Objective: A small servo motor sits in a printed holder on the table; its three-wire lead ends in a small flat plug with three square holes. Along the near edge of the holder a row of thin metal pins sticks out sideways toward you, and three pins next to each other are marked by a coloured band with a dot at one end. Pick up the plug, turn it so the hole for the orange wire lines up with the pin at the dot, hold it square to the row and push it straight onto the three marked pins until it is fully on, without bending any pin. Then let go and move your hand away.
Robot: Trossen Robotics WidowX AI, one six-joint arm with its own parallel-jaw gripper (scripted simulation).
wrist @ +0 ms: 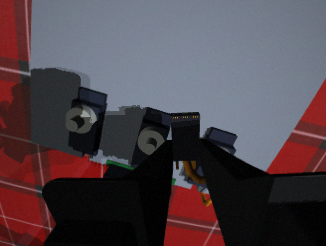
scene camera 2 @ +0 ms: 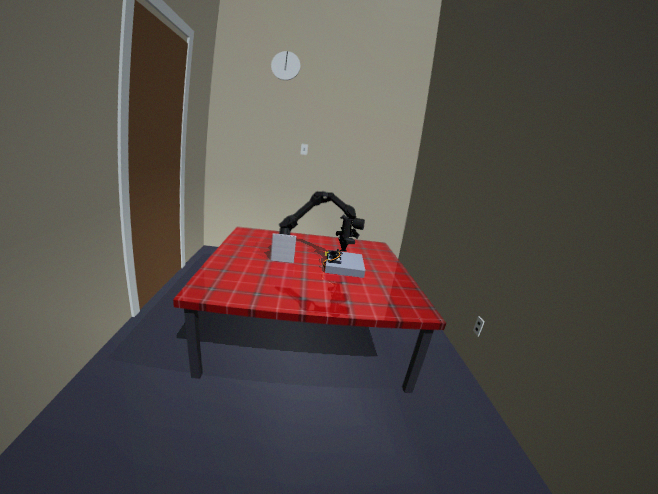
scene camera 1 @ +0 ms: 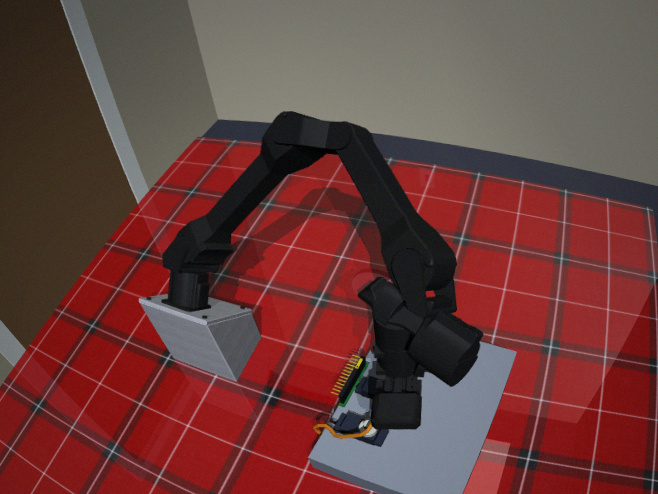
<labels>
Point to a grey holder plate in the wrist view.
At 250, 75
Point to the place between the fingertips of my gripper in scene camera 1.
At 400, 393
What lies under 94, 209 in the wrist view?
My gripper.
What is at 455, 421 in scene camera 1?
A grey holder plate.
</labels>
